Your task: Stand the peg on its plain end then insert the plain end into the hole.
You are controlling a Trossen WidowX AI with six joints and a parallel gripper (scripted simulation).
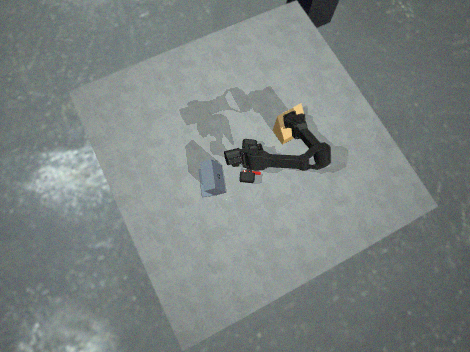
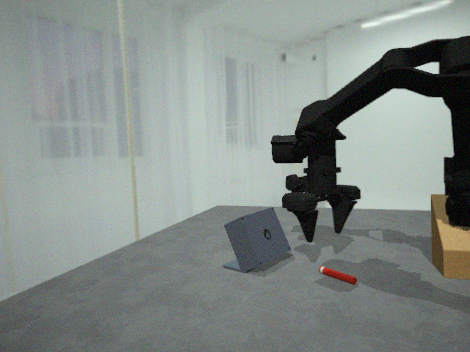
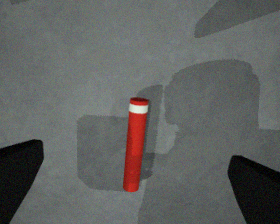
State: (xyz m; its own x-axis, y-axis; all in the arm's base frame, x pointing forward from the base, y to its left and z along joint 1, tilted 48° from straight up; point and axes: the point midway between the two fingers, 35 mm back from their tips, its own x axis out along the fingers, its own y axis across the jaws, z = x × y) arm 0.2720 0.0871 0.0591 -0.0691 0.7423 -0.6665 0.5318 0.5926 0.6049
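Now: gripper tip 70 mm above the red peg, 10 mm to the right of it and 10 mm past it. The rest, counted from my gripper tip: sloped dark panel: 150 mm ahead, 30 mm to the right, 20 mm below.
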